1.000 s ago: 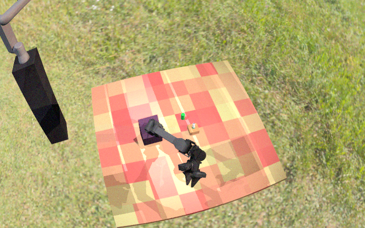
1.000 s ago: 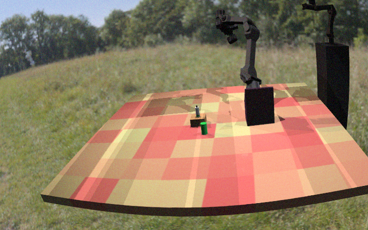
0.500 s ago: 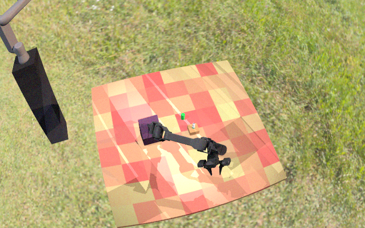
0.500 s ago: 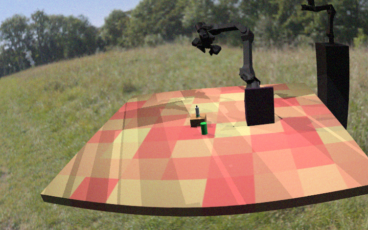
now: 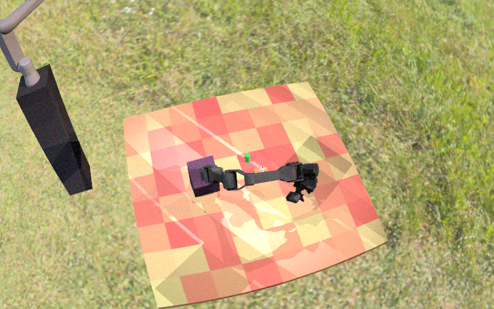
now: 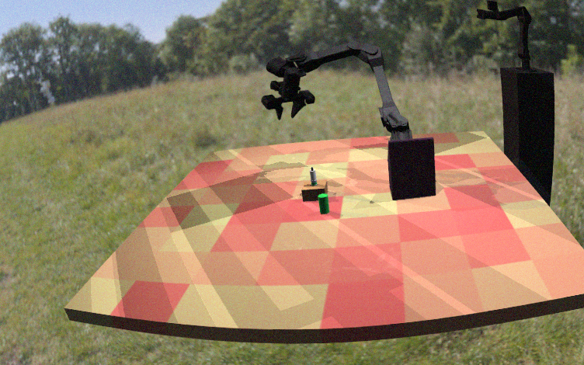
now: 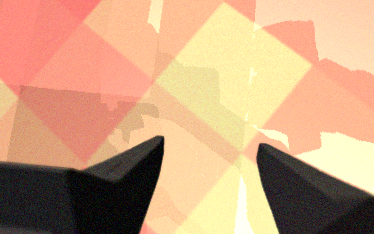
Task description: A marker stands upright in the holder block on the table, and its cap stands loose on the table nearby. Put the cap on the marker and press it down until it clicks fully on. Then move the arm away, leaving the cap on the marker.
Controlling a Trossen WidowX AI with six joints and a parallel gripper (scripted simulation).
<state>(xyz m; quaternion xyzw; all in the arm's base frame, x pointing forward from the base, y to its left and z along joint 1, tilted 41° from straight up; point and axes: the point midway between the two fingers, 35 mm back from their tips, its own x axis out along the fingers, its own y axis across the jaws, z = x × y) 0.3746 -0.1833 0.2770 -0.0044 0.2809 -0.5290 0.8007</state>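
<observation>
My gripper tip is 43 cm to the right of the green marker cap, 16 cm above it and 13 cm past it.
</observation>
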